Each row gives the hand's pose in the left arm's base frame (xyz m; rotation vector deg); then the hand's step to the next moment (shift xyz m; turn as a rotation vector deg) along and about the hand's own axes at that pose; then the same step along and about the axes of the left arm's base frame.
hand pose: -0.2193 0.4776 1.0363 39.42 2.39 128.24
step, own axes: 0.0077 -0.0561 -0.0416 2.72 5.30 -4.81
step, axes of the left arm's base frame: 0.0134 0.0520 -0.0454 -7.44 -0.93 -1.57
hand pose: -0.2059 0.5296 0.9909 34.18 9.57 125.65
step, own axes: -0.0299 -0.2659 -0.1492 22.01 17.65 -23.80
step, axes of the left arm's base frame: 0.1317 0.1601 -0.2256 -35.39 7.43 -7.41
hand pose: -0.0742 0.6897 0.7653 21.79 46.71 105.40
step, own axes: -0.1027 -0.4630 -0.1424 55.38 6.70 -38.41
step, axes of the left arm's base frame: 0.2765 -0.0384 -0.4090 -50.20 34.94 -29.10
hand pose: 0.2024 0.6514 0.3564 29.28 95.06 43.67
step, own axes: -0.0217 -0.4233 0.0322 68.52 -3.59 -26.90
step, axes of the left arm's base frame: 0.0657 -0.3008 -0.2931 -41.22 39.33 -46.75
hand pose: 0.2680 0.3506 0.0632 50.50 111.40 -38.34
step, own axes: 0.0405 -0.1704 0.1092 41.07 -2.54 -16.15
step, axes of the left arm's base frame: -0.0956 -0.1698 -0.0682 -25.03 23.36 -27.96
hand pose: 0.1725 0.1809 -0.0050 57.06 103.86 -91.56
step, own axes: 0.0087 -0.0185 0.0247 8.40 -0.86 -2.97
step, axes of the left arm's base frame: -0.0221 -0.0233 0.0001 -5.42 4.44 -5.57
